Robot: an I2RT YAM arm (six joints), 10 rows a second.
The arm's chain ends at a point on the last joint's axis. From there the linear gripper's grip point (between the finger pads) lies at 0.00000 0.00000 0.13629 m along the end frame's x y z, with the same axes.
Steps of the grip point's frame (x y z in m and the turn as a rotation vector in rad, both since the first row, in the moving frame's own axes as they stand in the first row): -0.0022 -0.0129 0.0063 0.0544 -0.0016 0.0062; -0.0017 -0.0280 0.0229 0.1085 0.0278 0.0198; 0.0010 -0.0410 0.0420 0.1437 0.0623 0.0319; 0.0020 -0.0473 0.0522 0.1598 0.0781 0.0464; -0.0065 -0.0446 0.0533 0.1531 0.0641 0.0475; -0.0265 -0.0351 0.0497 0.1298 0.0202 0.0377; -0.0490 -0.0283 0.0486 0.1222 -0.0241 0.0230; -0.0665 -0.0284 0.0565 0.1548 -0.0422 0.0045; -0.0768 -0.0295 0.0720 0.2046 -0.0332 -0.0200; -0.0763 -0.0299 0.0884 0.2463 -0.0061 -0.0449; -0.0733 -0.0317 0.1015 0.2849 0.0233 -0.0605
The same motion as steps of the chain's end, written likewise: -0.0020 -0.0055 0.0065 0.0544 -0.0016 0.0062; -0.0056 -0.0133 0.0238 0.1085 0.0278 0.0198; -0.0078 -0.0216 0.0437 0.1437 0.0623 0.0319; -0.0091 -0.0259 0.0543 0.1598 0.0781 0.0464; -0.0157 -0.0240 0.0552 0.1531 0.0641 0.0475; -0.0296 -0.0175 0.0509 0.1298 0.0202 0.0377; -0.0459 -0.0117 0.0497 0.1222 -0.0241 0.0230; -0.0608 -0.0074 0.0583 0.1548 -0.0422 0.0045; -0.0720 -0.0019 0.0749 0.2046 -0.0332 -0.0200; -0.0747 0.0033 0.0925 0.2463 -0.0061 -0.0449; -0.0753 0.0067 0.1070 0.2849 0.0233 -0.0605
